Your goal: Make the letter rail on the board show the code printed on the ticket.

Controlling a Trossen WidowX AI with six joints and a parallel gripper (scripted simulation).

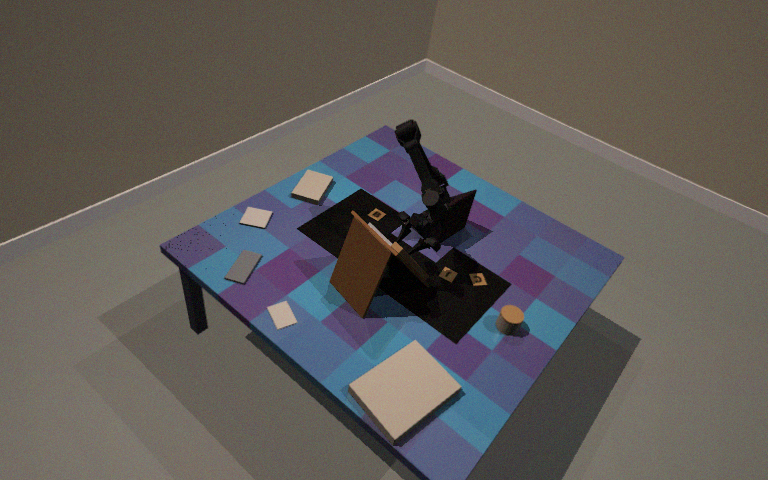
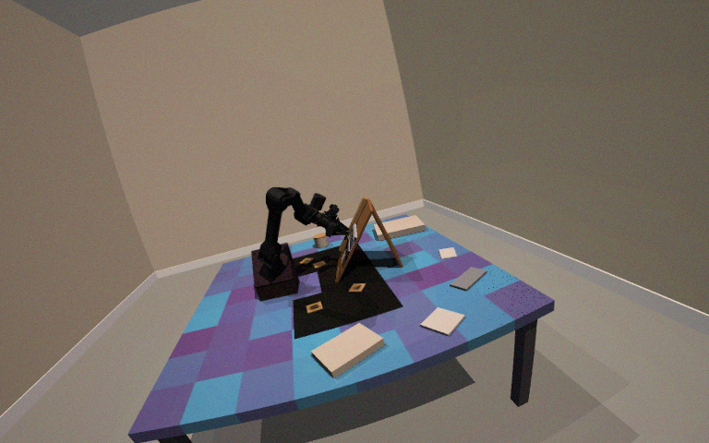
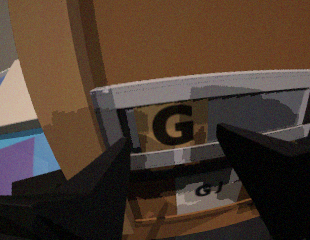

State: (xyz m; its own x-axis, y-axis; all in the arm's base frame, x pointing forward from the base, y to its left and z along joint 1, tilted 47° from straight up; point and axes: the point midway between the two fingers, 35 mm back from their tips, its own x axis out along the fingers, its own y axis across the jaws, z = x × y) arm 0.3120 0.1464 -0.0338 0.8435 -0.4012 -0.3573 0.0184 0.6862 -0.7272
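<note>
Right now the tan letter tile is 10 mm below my gripper tip and 10 mm ahead of it. The rest, counted from my gripper tip: large cream slab (360 mm to the left, 270 mm ahead, 150 mm below); ticket (90 mm below, 40 mm to the right, 40 mm behind); black mat (170 mm below, 140 mm behind, 90 mm to the right).
</note>
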